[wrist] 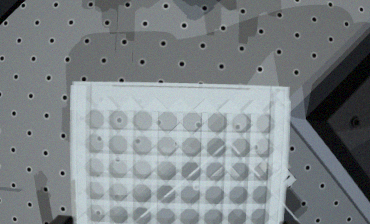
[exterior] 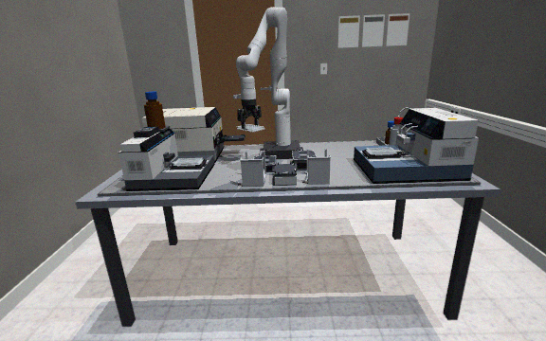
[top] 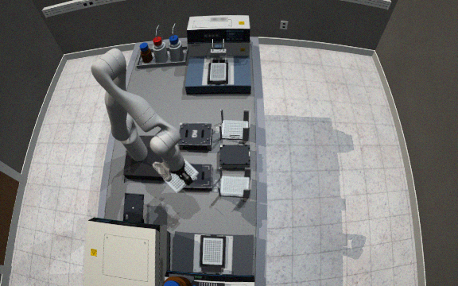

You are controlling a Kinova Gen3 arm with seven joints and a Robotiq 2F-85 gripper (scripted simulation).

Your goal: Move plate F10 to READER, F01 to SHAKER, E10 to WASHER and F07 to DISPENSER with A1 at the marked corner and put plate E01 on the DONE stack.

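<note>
My hand is 240 mm past the dark pull-out tray, 130 mm to the left of it and 110 mm above it. From my hand the other things lie so: washer nest (650 mm to the left, 130 mm below, 130 mm ahead); regrip nest (280 mm to the left, 160 mm below, 20 mm ahead).
</note>
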